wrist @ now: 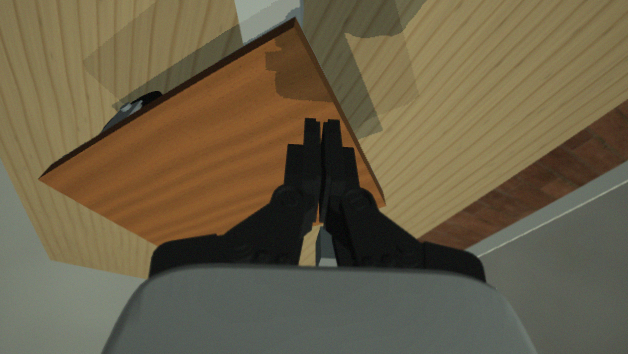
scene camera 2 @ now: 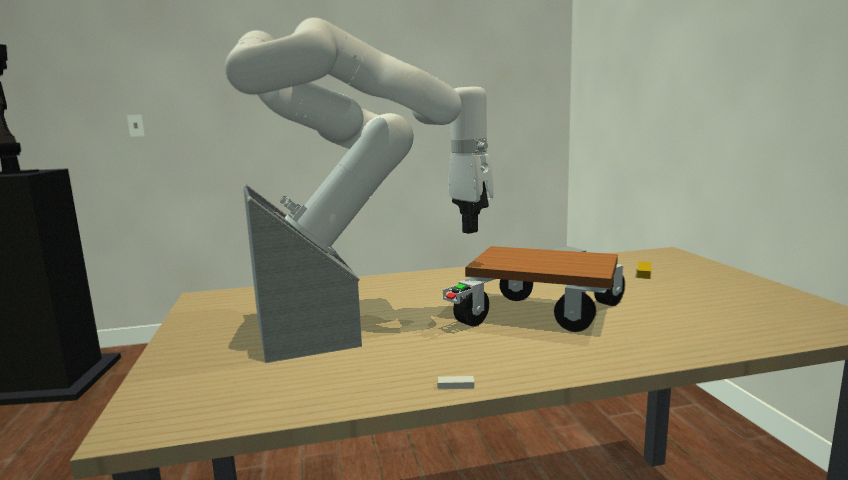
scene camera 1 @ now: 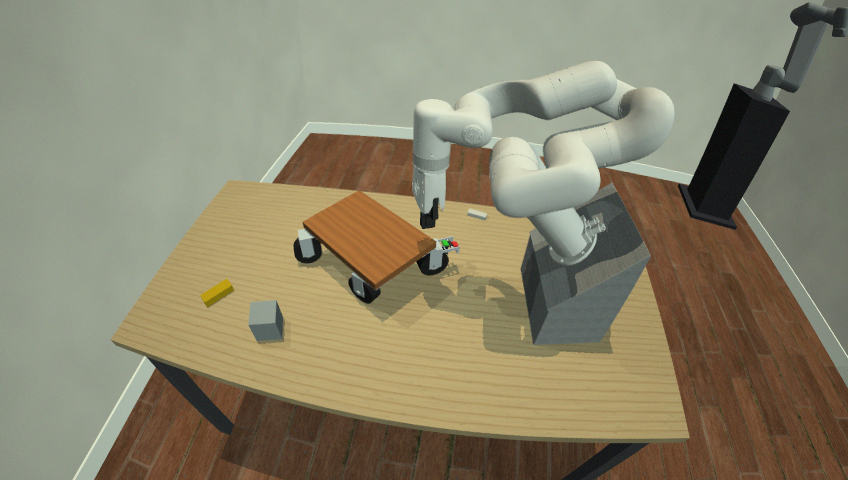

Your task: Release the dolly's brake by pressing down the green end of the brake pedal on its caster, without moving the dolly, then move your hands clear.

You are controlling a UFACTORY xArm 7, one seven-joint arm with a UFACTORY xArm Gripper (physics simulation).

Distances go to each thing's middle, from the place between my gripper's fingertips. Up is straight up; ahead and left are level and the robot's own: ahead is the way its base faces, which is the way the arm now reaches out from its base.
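Dolly [scene camera 2: 517, 268]: my hand is 10 mm to the left of it, 150 mm short of it and 130 mm above it. Grey block [scene camera 1: 265, 318]: 280 mm to the left of my hand, 320 mm ahead of it and 160 mm below it. Going by their middles, the dolly is the nearest to my hand of the things named here.
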